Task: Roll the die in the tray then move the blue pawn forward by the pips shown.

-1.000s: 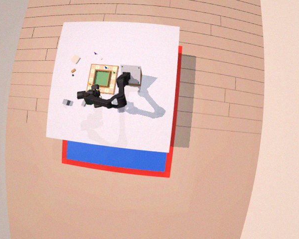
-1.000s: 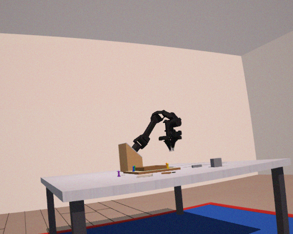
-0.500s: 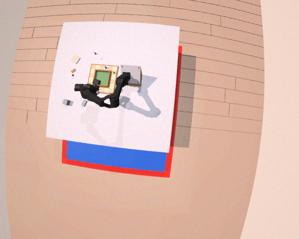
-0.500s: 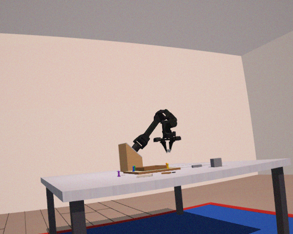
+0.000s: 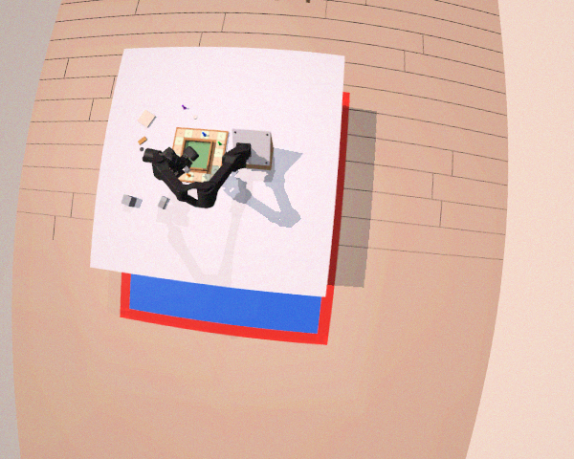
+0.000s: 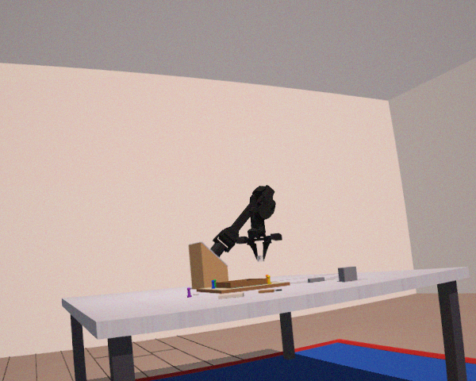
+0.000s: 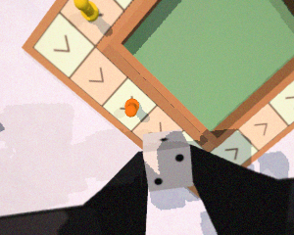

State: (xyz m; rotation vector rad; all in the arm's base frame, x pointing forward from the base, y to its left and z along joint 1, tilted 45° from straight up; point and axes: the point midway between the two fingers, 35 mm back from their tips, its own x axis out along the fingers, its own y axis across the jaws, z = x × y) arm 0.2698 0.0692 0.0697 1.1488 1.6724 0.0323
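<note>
Right now my gripper tip is 30 mm past the blue pawn, 210 mm to the left of it and 80 mm above it. From my gripper tip the other things lie so: orange pawn (30 mm ahead, 10 mm to the left, 80 mm below); then white die (right at my gripper tip); then green tray (100 mm to the right, 100 mm below).
</note>
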